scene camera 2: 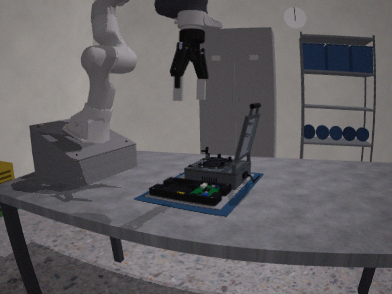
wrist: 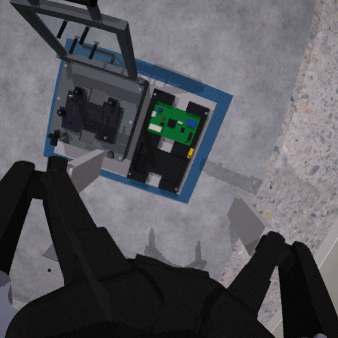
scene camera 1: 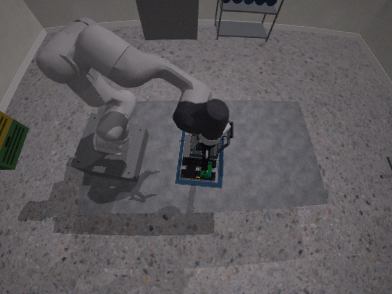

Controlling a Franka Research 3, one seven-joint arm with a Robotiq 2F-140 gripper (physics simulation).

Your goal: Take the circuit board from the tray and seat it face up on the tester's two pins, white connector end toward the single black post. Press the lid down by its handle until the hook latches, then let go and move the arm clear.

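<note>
The green circuit board [scene camera 2: 204,190] [wrist: 174,123] lies face up in one end of the black tray [scene camera 2: 165,193] [wrist: 162,165]; its white connector shows at one edge. The grey tester [scene camera 2: 215,173] [wrist: 135,117] stands beside the tray with its black nest bare. Its lid [scene camera 2: 246,137] [wrist: 131,50] is raised, with the black handle [scene camera 2: 255,106] at its top. My gripper [scene camera 2: 189,90] [wrist: 168,184] is open and empty, high above the tester and tray. In the scene camera 1 view the arm hides much of the tester, while the board [scene camera 1: 208,171] shows.
Tester and tray stand on a blue-edged mat [scene camera 1: 200,185] [scene camera 2: 220,212] [wrist: 220,107] on the grey table [scene camera 1: 280,150] [scene camera 2: 320,210]. The arm's base block [scene camera 1: 107,160] [scene camera 2: 82,155] stands to the left. A cabinet [scene camera 2: 237,90] and a shelf rack [scene camera 2: 301,95] stand behind the table.
</note>
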